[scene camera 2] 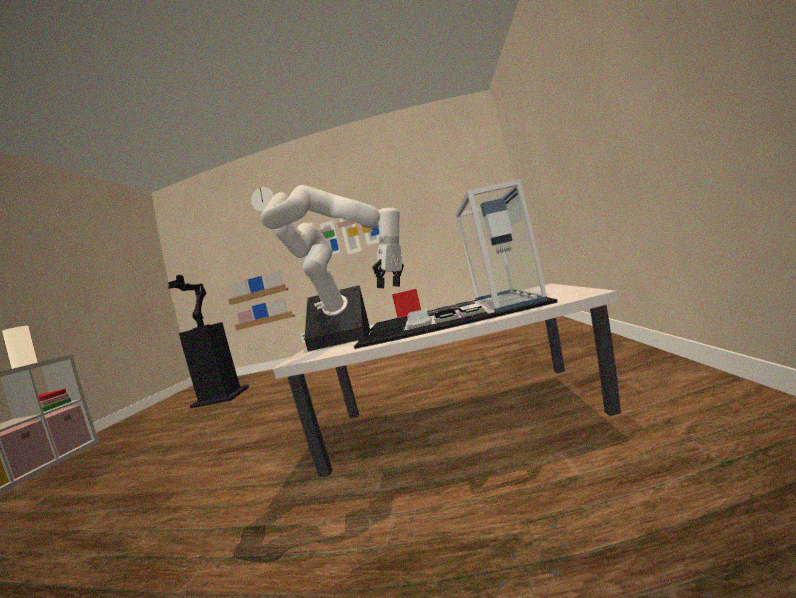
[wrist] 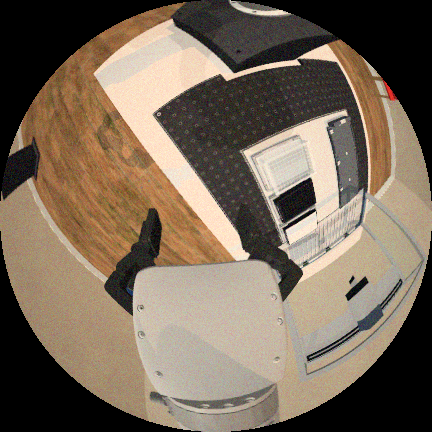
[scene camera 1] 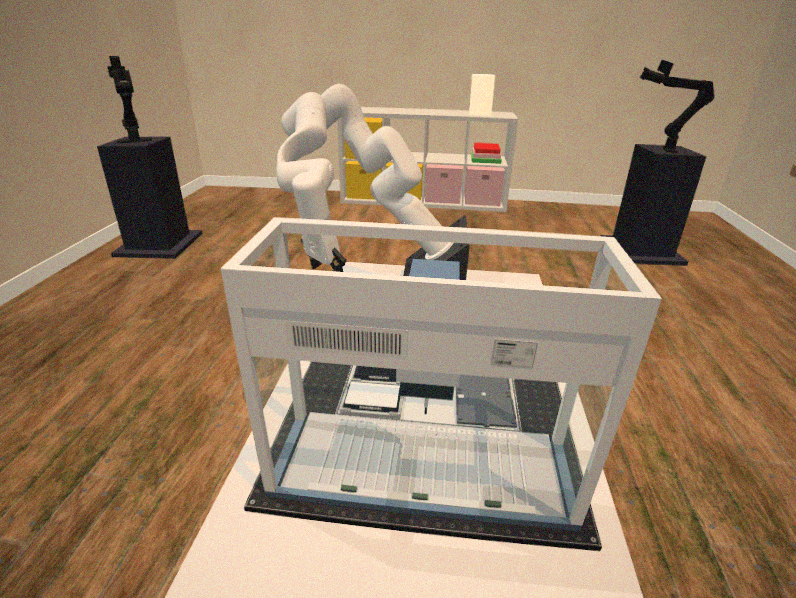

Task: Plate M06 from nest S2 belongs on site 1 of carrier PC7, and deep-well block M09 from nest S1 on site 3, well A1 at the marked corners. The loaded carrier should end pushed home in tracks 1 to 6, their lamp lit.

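Where they show: gripper, fingertip midpoint: (scene camera 2: pixel 388 287) (wrist: pixel 198 214); arm's base at its link origin: (scene camera 2: pixel 335 305) (scene camera 1: pixel 441 247).
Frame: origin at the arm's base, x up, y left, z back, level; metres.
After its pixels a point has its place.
Note:
My gripper (scene camera 1: pixel 326 263) {y -0.332, x 0.032, z -0.275 m} (scene camera 2: pixel 388 283) {y -0.332, x 0.032, z -0.275 m} (wrist: pixel 198 214) {y -0.332, x 0.032, z -0.275 m} is open and empty, high above the table beside the dark perforated mat. In the wrist view a pale, clear-looking block (wrist: pixel 287 162) {y -0.169, x -0.107, z -0.351 m}, a black plate (wrist: pixel 295 200) {y -0.178, x -0.131, z -0.471 m} and a white plate (wrist: pixel 301 226) {y -0.187, x -0.130, z -0.577 m} sit in a row. The pale block (scene camera 2: pixel 418 317) {y 0.025, x -0.148, z -0.372 m} also shows in scene camera 2, and the white plate (scene camera 1: pixel 371 395) in scene camera 1. Labels M06, M09, S1 and S2 are unreadable. A long dark grey carrier (scene camera 1: pixel 485 400) {y 0.084, x -0.145, z -0.581 m} (wrist: pixel 345 162) {y 0.073, x -0.145, z -0.484 m} lies across from the row. The ribbed track deck (scene camera 1: pixel 411 457) (wrist: pixel 332 231) {y -0.033, x -0.154, z -0.774 m} shows no readable lit lamp.
A tall white-framed enclosure (scene camera 1: pixel 437 302) {y -0.071, x 0.295, z -0.889 m} (scene camera 2: pixel 472 225) {y 0.212, x 0.242, z -0.775 m} stands over the track deck, with a pipetting head (scene camera 2: pixel 498 222) inside. The dark perforated mat (wrist: pixel 200 120) {y -0.266, x -0.156, z -0.181 m} lies on the white table (scene camera 1: pixel 405 553) {y -0.101, x -0.169, z -0.957 m} (wrist: pixel 135 75) {y -0.298, x -0.169, z 0.048 m}. The black arm base (scene camera 2: pixel 334 331) {y -0.119, x -0.107, z 0.010 m} (wrist: pixel 250 35) {y -0.078, x -0.067, z -0.076 m} stands at the other end.

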